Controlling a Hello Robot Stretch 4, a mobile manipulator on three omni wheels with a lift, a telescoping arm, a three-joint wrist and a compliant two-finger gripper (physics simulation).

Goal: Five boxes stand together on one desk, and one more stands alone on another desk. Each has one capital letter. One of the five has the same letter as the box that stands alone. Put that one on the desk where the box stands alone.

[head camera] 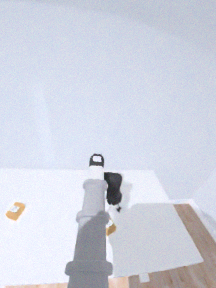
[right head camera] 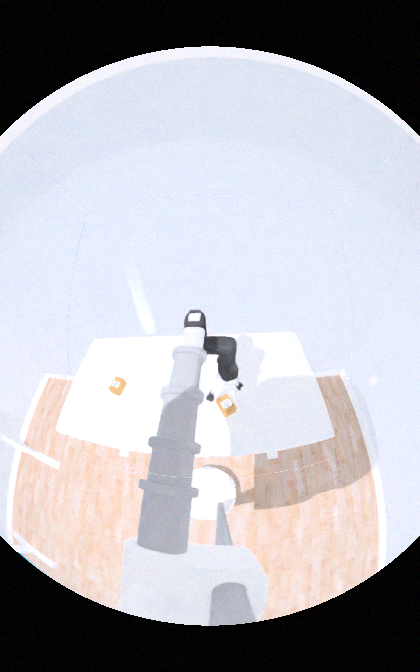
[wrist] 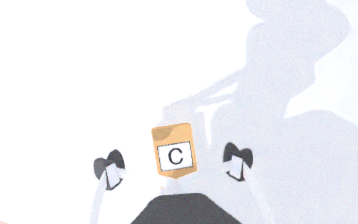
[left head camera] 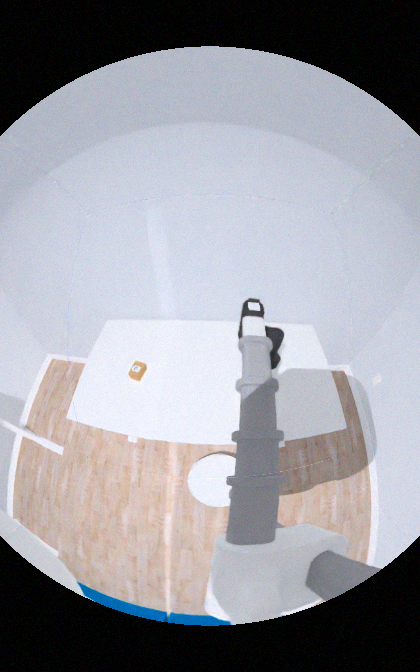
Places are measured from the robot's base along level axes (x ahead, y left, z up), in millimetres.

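Pixels of known places: gripper, between the fingertips: point(wrist: 173, 159).
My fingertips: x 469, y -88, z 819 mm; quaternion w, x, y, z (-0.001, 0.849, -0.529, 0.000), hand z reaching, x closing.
Observation:
Ahead of a thing's pixels: the offset from my fingertips to its top centre. "pt": to the spot under its first point. Level surfaces: height alone.
An orange box with a black C on its white label {pt 76 mm down, 2 mm back, 4 mm right} point(wrist: 174, 150) point(right head camera: 226, 406) point(head camera: 111, 229) lies on the white desk {126 mm down} point(left head camera: 190, 400) point(right head camera: 280, 415) point(head camera: 50, 250), right of the arm. My gripper point(wrist: 173, 159) point(right head camera: 225, 391) is open and empty. It hangs above this box, with its fingertips well apart on either side and not touching it. A second orange box {76 mm down, 45 mm ahead, 590 mm left} point(head camera: 15, 211) point(left head camera: 137, 371) point(right head camera: 118, 386) lies on the left part of the same desk; its small label is blurred. The arm hides the C box in the left head view. The other desk does not show.
The telescoping arm point(head camera: 91, 225) point(left head camera: 257, 410) point(right head camera: 175, 415) reaches over the desk. A wall stands behind it. A round white disc point(left head camera: 210, 480) point(right head camera: 212, 492) shows before the desk's front edge, over the wood floor point(left head camera: 110, 500). A blue strip point(left head camera: 125, 604) shows at the lower left.

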